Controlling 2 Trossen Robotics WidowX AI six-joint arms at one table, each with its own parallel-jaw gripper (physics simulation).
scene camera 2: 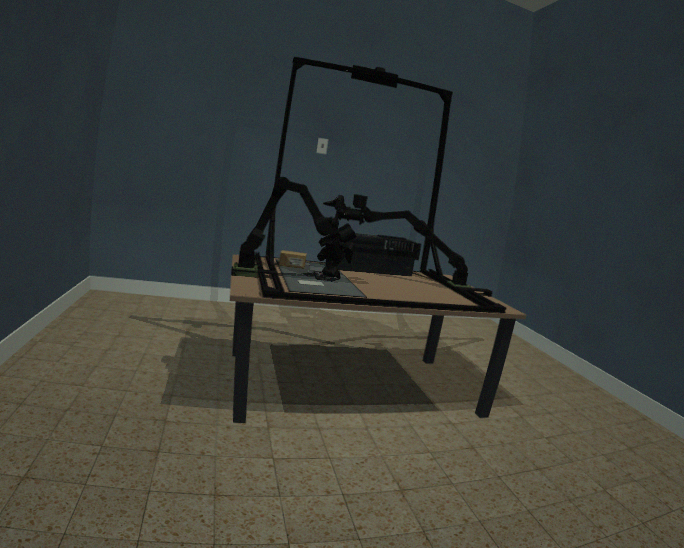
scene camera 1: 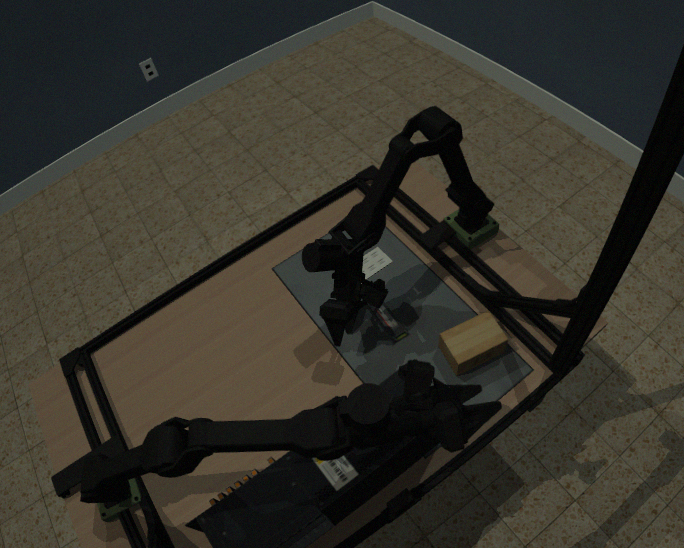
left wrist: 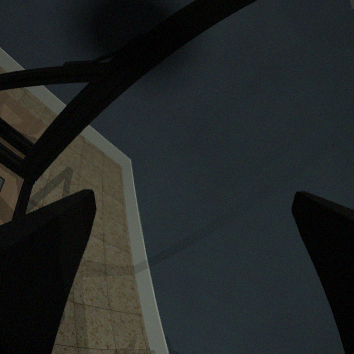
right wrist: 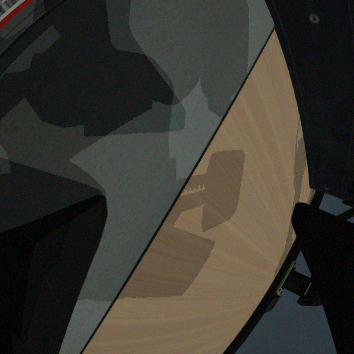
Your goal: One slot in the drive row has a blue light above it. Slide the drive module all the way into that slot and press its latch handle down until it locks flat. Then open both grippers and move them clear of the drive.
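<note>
The drive module lies on the grey mat, its yellow-green end toward the wooden block; its red-striped label shows at the top left corner of the right wrist view. My right gripper is open and empty, pointing down low over the mat beside the module. My left gripper is open and empty, raised high and level, past the drive enclosure. The black drive enclosure has a row of orange latches. The blue light does not show.
A wooden block stands on the grey mat. Black rails edge the table, and a tall frame post rises from it. The left arm spans above the enclosure.
</note>
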